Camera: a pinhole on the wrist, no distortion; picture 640 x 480 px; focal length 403.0 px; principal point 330.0 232.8 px. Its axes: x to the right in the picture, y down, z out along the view. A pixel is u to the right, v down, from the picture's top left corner.
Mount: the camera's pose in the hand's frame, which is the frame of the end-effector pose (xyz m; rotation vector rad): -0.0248 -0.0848 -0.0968 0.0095 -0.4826 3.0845
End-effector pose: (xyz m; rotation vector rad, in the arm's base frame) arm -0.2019 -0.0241 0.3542 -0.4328 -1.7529 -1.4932
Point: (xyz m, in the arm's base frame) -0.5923 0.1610 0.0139
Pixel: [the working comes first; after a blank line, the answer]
In the camera's frame: 0.0138 0.2277 0.4983

341.1 416.9
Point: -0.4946 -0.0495 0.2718
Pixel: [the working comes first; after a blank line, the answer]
In the camera's frame: -0.1588 0.1154 0.2191

37.9 445.1
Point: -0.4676 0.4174 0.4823
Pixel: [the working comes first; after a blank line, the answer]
In the camera's frame: -0.1838 -0.2820 0.5423

193.4 23.3
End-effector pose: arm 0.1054 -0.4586 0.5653 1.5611 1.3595 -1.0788
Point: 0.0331 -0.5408 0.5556
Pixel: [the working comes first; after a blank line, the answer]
In the camera's frame: -0.0005 -0.0778 0.1688

328.9 47.2
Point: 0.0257 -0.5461 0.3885
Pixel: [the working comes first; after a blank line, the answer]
In the camera's frame: -0.1555 -0.0887 0.2308

58.4 78.0
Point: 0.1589 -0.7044 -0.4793
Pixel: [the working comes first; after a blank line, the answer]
In the camera's frame: -0.9252 -0.3537 0.5958

outside the picture
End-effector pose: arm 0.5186 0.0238 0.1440 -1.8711 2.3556 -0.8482
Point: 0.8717 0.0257 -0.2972
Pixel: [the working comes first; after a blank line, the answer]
In the camera's frame: 0.2194 -0.1311 0.5767

483.3 141.2
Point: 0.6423 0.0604 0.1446
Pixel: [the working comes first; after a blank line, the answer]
In the camera's frame: 0.0439 -0.0163 0.1239

472.9 179.9
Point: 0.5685 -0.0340 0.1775
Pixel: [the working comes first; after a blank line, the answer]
In the camera's frame: -0.0722 -0.0517 0.0977

31.9 19.2
